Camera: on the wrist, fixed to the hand. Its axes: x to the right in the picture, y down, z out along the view.
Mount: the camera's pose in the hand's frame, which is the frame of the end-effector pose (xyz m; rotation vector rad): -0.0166 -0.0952 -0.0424 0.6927 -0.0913 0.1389
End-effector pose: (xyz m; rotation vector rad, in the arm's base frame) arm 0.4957 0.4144 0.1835 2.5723 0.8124 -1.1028
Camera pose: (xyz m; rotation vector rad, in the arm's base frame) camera 0.4573 0.5032 0.2257 -2.4734 -0.1933 1.3702
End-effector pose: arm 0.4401 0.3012 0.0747 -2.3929 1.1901 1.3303
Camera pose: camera 0.5298 0.3543 0.0909 -1.7656 1.5000 0.8432
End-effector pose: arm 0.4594 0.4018 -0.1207 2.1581 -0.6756 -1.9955
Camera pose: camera 0.5226 0.4847 -0.1371 -1.8573 1.3941 1.6412
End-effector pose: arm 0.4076 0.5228 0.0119 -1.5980 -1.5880 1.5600
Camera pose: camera 0.4081 0.5518 0.1134 -1.2677 -0.8241 1.9857
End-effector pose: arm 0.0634 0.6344 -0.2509 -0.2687 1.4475 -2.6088
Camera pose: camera 0.0661 0.7228 -0.1934 -0.1842 0.4523 -2.7378
